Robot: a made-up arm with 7 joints. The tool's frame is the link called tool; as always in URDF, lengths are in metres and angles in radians. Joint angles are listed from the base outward. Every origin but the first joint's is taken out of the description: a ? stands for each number. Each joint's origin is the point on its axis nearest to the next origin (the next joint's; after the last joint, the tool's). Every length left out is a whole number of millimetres.
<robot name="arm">
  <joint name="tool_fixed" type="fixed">
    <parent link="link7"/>
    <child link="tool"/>
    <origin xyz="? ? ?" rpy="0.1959 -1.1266 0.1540"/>
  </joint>
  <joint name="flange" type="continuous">
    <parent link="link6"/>
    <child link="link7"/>
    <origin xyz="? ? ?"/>
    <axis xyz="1 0 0"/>
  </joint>
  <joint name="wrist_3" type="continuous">
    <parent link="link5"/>
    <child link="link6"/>
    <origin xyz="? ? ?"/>
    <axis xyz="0 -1 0"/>
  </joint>
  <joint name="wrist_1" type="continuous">
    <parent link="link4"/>
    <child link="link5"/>
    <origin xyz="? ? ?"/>
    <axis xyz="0 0 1"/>
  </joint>
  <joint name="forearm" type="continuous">
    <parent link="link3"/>
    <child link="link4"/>
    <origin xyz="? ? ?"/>
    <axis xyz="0 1 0"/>
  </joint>
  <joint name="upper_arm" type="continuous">
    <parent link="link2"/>
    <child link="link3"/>
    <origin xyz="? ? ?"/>
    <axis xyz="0 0 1"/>
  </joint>
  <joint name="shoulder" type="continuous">
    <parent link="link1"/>
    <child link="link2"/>
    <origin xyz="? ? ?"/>
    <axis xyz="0 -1 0"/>
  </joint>
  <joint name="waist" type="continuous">
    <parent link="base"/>
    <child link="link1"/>
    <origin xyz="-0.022 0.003 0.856"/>
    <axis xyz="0 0 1"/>
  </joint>
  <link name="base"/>
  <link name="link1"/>
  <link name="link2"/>
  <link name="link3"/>
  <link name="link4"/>
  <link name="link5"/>
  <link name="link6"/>
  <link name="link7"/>
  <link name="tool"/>
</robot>
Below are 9 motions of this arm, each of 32 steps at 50 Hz.
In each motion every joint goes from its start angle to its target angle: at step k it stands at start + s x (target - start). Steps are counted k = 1, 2, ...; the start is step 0. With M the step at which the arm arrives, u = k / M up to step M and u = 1 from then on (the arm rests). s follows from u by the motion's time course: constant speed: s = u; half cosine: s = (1 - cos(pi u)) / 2; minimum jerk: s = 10 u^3 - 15 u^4 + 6 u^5.
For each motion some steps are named. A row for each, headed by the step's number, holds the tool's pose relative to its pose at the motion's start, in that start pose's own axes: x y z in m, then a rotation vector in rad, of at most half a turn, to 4 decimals.
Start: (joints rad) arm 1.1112 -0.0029 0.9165 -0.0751 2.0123 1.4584 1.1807
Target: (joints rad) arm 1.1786 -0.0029 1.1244 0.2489 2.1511 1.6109 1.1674
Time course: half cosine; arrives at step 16
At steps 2, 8, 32:
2: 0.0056 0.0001 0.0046 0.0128 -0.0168 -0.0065
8: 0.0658 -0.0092 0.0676 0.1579 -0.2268 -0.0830
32: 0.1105 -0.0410 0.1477 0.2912 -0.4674 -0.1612

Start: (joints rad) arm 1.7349 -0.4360 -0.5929 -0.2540 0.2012 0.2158 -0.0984
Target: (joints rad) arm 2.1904 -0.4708 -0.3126 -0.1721 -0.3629 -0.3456 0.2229
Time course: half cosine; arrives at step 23
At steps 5, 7, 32:
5: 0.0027 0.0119 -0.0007 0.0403 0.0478 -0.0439
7: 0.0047 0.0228 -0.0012 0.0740 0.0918 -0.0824
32: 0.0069 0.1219 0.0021 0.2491 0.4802 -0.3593

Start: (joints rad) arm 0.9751 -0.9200 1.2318 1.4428 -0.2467 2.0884 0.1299
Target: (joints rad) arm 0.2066 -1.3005 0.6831 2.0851 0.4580 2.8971 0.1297
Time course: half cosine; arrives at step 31
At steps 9, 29, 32:
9: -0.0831 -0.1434 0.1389 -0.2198 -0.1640 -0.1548
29: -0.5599 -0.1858 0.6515 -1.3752 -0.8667 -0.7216
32: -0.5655 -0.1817 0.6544 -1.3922 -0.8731 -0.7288

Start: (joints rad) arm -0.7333 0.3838 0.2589 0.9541 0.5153 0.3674 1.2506
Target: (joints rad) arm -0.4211 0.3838 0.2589 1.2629 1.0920 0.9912 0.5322
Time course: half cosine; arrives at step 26
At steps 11, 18, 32:
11: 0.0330 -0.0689 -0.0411 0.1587 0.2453 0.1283
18: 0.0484 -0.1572 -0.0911 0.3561 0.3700 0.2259
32: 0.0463 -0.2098 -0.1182 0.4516 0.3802 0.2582

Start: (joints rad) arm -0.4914 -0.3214 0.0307 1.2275 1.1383 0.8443 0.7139
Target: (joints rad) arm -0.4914 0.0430 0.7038 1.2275 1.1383 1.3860 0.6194
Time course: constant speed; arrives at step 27
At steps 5, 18, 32:
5: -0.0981 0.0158 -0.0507 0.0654 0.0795 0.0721
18: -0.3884 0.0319 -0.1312 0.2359 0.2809 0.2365
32: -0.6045 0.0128 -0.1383 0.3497 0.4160 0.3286

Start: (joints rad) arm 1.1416 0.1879 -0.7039 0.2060 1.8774 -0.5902 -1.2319
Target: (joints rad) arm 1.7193 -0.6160 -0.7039 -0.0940 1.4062 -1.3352 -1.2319
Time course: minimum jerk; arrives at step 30
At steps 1, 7, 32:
1: -0.0001 -0.0002 -0.0002 0.0004 0.0000 0.0000
7: -0.0315 -0.0485 -0.0527 0.1102 0.0058 0.0107
32: 0.0493 -0.3294 -0.8021 1.2786 0.2475 0.4410

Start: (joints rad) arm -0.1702 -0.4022 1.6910 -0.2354 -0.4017 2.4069 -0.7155
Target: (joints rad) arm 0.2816 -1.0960 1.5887 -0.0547 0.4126 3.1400 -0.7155
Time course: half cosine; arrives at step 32
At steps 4, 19, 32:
4: -0.0367 -0.0057 0.0060 -0.0287 0.0159 -0.0285
19: -0.5529 0.0007 0.2760 -0.6048 0.3430 -0.3094
32: -0.7420 0.0701 0.5431 -0.9945 0.5854 -0.2713

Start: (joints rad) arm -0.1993 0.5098 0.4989 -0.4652 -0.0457 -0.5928 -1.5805
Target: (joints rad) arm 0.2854 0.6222 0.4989 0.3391 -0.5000 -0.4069 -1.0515
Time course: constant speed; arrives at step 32
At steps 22, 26, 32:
22: -0.0821 -0.1424 -0.1932 0.4627 -0.0769 -0.2801
26: -0.0804 -0.1594 -0.2274 0.5297 -0.0669 -0.3140
32: -0.0690 -0.1794 -0.2753 0.6158 -0.0412 -0.3565

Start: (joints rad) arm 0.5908 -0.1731 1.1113 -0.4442 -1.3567 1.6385 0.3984
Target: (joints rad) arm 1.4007 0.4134 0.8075 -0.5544 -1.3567 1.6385 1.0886
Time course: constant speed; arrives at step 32
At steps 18, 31, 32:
18: 0.1692 -0.1393 0.2016 0.2173 -0.4990 -0.5931
31: 0.1576 -0.3615 0.3874 0.2802 -0.8943 -0.9940
32: 0.1504 -0.3803 0.4022 0.2812 -0.9261 -1.0227

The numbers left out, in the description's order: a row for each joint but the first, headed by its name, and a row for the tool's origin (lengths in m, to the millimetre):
tool: 0.000 -0.023 -0.019
flange: 0.009 0.000 0.111
wrist_3: -0.002 -0.112 0.000
wrist_1: -0.058 0.000 0.618
forearm: 0.036 0.136 0.000
upper_arm: -0.002 0.000 0.510
shoulder: -0.007 -0.041 0.000

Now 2 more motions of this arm.
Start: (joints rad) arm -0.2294 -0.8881 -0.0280 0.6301 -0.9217 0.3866 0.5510
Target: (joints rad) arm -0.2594 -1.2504 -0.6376 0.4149 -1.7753 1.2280 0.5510
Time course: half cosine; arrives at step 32
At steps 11, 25, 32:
11: 0.0126 0.0276 -0.0693 -0.2807 -0.2236 0.1375
25: -0.0254 0.1270 -0.3061 -0.9285 -0.4832 0.8129
32: -0.0418 0.1407 -0.3598 -1.0329 -0.4793 0.9760

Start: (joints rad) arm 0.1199 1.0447 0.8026 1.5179 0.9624 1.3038 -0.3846
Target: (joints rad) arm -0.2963 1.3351 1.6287 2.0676 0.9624 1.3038 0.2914
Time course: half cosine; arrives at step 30
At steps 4, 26, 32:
4: -0.0211 0.0087 -0.0260 0.0113 0.0331 -0.0221
26: -0.6549 0.0301 -0.3092 -0.2123 0.7542 -0.5913
32: -0.6870 0.0248 -0.3057 -0.2447 0.7838 -0.6187

